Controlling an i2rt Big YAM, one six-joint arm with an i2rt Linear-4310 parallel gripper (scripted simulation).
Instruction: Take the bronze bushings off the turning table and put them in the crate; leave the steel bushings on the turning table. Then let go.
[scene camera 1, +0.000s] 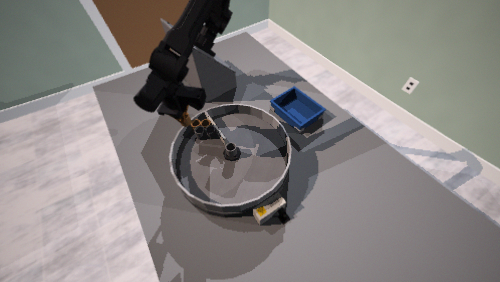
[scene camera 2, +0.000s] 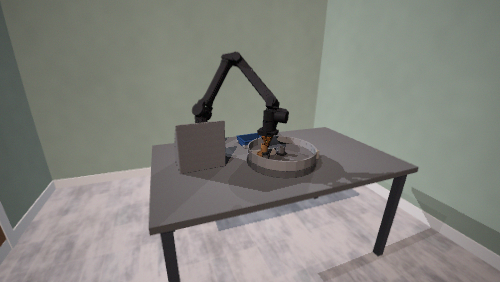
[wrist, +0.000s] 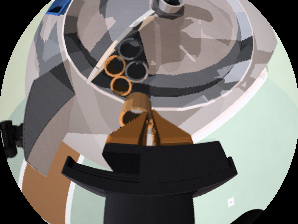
Labels:
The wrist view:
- gripper: 149, 113
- bronze bushing: 135, 101

